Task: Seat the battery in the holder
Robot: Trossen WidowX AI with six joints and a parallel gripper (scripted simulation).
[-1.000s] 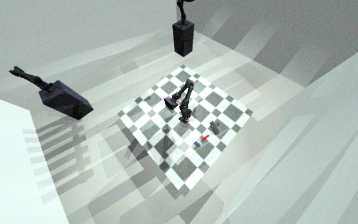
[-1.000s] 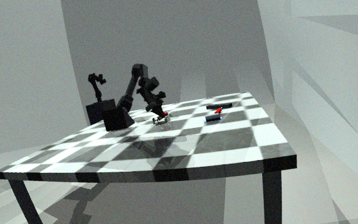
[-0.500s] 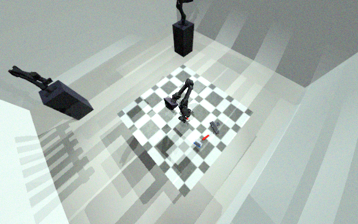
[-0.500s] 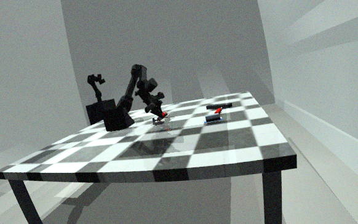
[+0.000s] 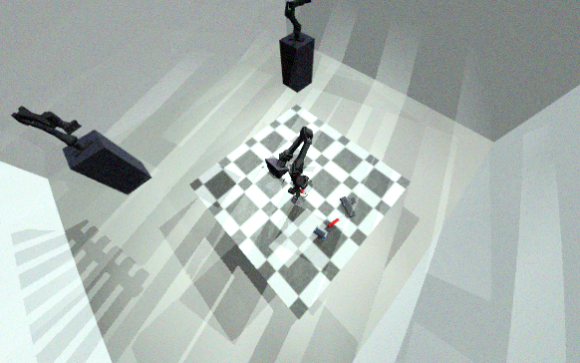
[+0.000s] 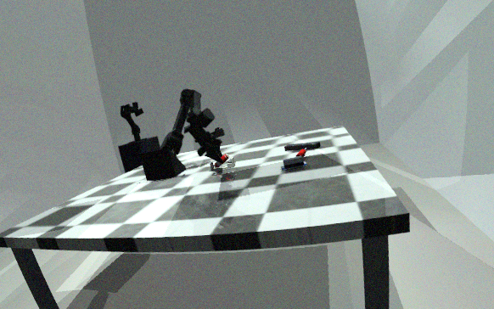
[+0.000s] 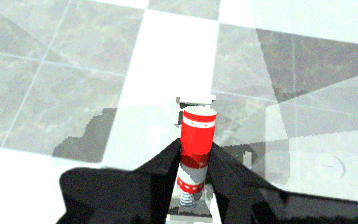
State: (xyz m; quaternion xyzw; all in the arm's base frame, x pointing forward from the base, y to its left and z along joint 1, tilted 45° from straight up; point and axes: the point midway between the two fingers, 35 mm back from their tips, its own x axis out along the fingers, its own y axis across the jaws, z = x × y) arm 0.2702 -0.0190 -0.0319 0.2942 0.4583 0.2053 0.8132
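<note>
Now: the battery 1 cm above my gripper tip. The rest, counted from my gripper tip: black bar (32 cm ahead, 16 cm to the left, 1 cm below).
</note>
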